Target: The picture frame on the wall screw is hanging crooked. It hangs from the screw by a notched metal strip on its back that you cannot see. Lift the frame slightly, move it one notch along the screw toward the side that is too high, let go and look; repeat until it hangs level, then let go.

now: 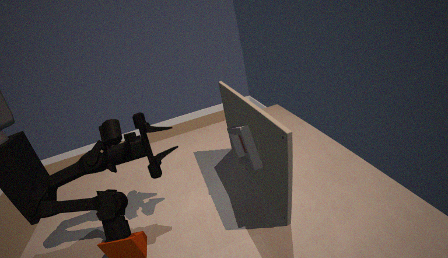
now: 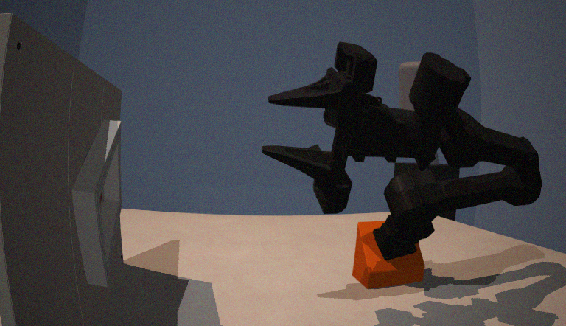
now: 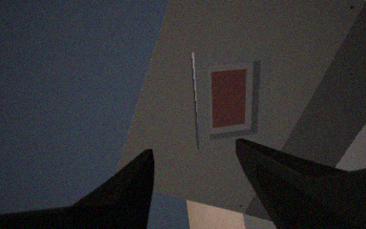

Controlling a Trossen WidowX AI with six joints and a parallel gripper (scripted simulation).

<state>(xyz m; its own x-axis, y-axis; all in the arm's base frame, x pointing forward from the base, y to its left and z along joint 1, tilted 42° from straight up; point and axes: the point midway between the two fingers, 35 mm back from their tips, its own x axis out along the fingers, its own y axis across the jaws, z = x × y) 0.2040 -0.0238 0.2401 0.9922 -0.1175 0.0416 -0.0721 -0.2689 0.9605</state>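
Right now my gripper tip is 190 mm short of the picture frame, 90 mm above it and 30 mm to the left of it. Round my gripper tip: grey wall panel: 200 mm ahead, 90 mm below, 30 mm to the right.
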